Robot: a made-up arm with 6 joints.
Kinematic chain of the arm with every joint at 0, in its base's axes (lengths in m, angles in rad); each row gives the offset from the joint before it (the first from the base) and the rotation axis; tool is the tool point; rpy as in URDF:
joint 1: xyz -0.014 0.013 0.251 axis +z
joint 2: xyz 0.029 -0.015 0 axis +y
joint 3: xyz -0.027 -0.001 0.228 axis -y
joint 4: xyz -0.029 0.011 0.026 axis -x
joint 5: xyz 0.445 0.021 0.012 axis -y
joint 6: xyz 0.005 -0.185 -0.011 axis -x
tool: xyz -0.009 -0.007 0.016 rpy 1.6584 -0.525 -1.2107
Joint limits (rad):
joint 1: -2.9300..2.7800
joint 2: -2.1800..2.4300
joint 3: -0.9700..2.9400
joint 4: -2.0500..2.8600
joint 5: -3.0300..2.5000
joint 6: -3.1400..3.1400
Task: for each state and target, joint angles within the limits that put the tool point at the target. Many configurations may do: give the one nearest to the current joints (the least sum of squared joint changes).
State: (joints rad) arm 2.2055 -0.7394 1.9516 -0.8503 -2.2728 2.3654
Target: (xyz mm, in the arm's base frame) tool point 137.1 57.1 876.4
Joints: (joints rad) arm 2.4721 -0.1948 1.6433 -0.7865 -2.3021 2.3720
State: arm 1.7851 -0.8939 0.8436 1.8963 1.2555 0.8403
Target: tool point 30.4 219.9 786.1
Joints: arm 1.3252 -0.4062 0.0232 1.5879 1.2645 0.8765
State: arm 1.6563 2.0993 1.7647 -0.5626 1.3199 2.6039
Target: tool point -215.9 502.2 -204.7
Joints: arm 2.1926 2.2946 1.6221 -0.7025 1.2976 2.5944
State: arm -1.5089 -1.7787 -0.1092 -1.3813 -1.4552 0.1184
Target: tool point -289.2 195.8 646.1
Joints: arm -0.9362 -1.5601 0.5135 -0.9776 -1.4612 0.1212
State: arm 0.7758 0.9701 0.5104 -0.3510 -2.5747 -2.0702
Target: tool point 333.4 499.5 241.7
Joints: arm 1.2578 0.9484 0.5395 -0.3622 -2.5740 -2.0788
